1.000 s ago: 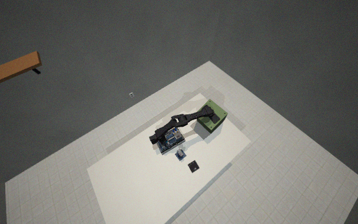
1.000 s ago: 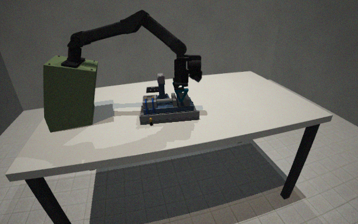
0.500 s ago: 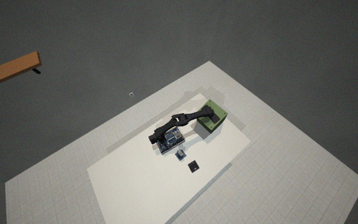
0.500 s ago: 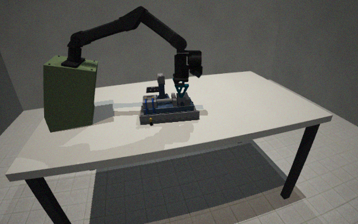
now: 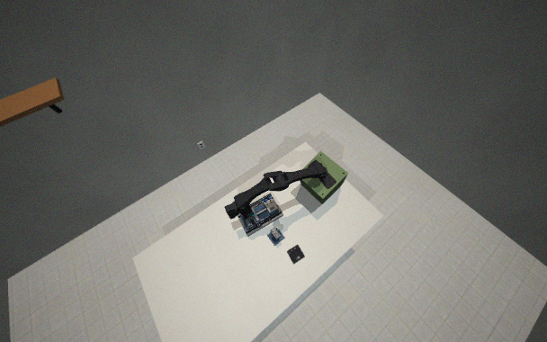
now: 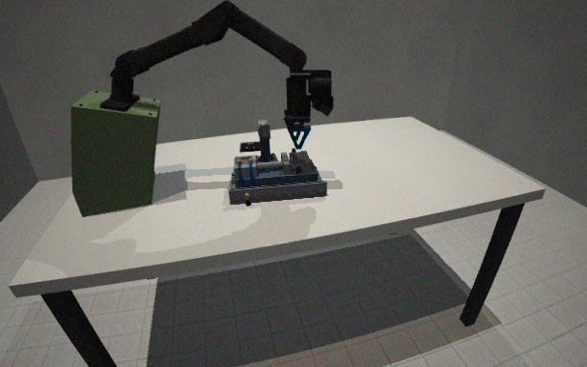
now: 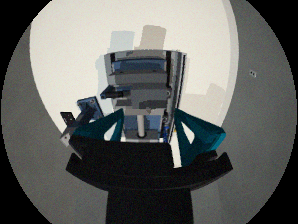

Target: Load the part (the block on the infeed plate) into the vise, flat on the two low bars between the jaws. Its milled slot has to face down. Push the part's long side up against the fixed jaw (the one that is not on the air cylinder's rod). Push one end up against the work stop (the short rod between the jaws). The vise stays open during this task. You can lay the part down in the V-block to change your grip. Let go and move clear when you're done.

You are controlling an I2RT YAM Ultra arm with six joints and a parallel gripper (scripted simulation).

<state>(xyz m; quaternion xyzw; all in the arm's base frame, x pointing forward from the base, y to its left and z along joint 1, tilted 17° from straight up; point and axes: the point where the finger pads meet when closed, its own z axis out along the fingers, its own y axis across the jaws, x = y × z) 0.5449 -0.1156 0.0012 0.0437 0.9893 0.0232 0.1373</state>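
The grey block part lies 70 mm below my hand. Also, from my hand: cylinder rod: 90 mm behind, 30 mm to the left, 80 mm below; then air cylinder: 160 mm behind, 30 mm to the left, 80 mm below; then vise: 70 mm behind, 30 mm to the left, 120 mm below.
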